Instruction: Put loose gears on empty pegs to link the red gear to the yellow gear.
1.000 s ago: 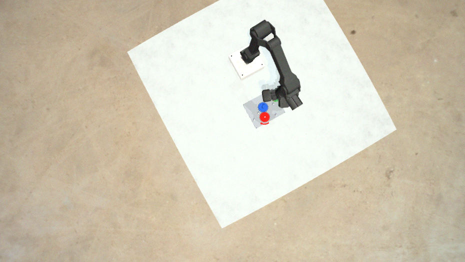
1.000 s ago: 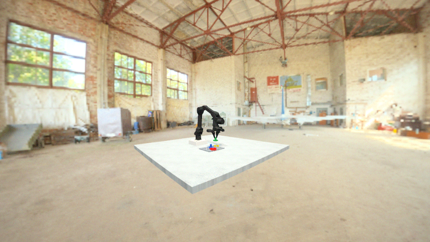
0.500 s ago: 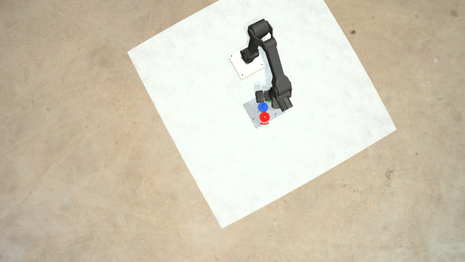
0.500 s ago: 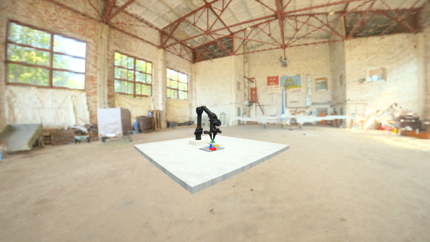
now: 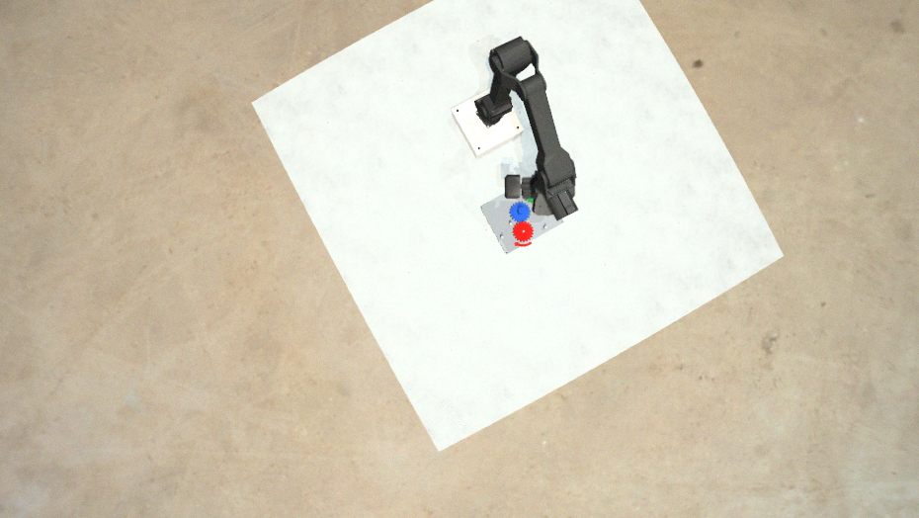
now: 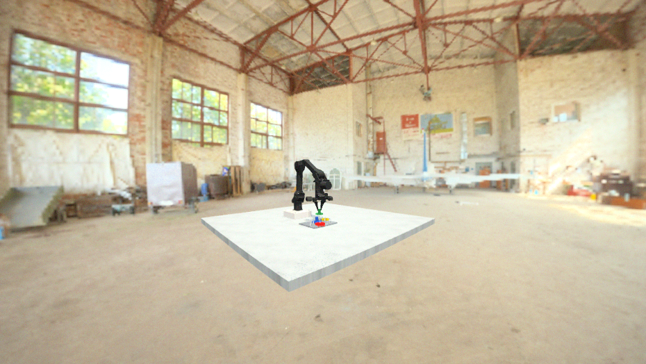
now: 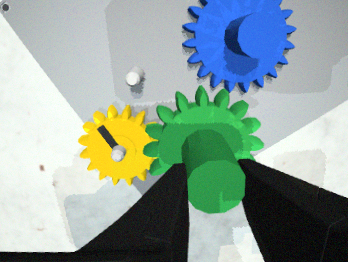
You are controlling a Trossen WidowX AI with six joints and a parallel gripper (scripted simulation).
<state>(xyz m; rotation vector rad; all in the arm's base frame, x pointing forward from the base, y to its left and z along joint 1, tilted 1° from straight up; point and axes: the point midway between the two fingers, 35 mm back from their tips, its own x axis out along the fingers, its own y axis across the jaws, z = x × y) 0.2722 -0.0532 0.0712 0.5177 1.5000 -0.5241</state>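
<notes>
Now: the small green gear 1 cm below my gripper tip. The rest, counted from my gripper tip: red gear: 8 cm to the right, 7 cm below, 7 cm ahead; large blue gear: 6 cm below, 5 cm to the right, 2 cm ahead.
</notes>
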